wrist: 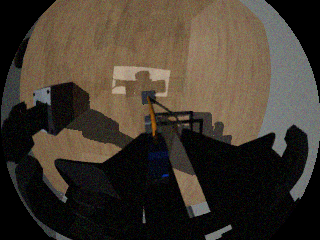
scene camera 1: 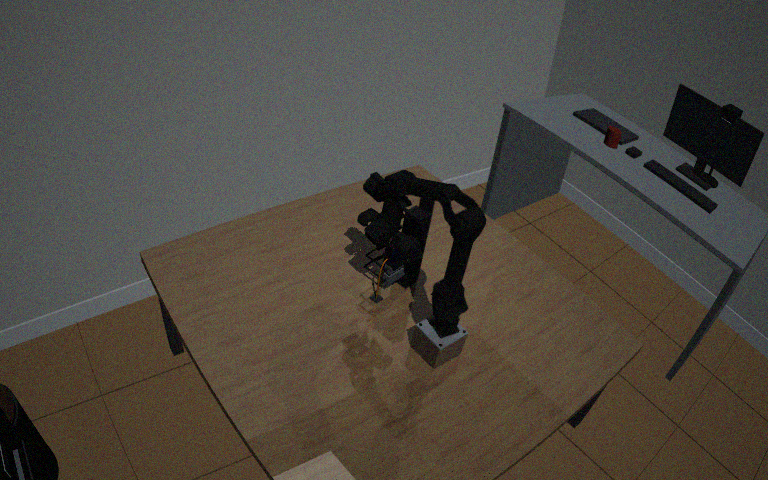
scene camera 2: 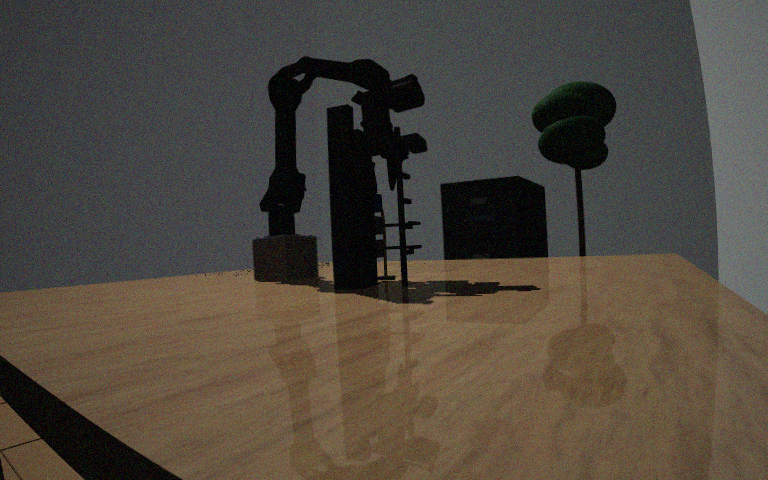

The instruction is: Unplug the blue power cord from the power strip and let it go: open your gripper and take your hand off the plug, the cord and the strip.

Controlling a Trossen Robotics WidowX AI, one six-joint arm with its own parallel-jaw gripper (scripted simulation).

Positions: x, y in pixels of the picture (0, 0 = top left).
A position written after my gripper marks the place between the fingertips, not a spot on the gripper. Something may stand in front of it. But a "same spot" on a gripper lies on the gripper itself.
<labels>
my gripper: wrist; scene camera 1; scene camera 2 383, 191
same spot on my gripper: (scene camera 1: 392, 244) = (wrist: 87, 186)
</labels>
